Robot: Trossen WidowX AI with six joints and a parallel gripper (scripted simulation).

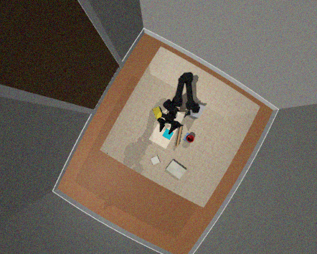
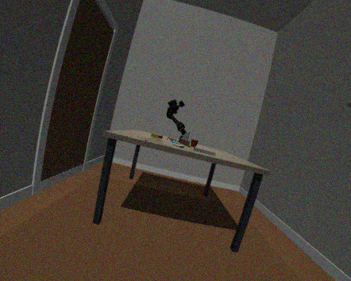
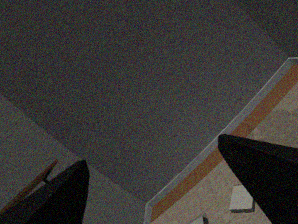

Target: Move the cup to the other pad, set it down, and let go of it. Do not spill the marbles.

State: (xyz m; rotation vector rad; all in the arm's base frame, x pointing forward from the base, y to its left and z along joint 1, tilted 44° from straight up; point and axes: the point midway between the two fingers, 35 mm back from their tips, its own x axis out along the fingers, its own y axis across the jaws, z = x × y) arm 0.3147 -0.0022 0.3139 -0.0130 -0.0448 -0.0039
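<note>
Now: gripper tip 30 mm past the red cup, 280 mm to the right of it and 350 mm above it. Round my gripper tip: yellow block (160 mm behind, 120 mm to the right, 370 mm below); teal pad (10 mm ahead, 60 mm to the left, 390 mm below); wooden bar (10 mm behind, 170 mm to the left, 370 mm below).
</note>
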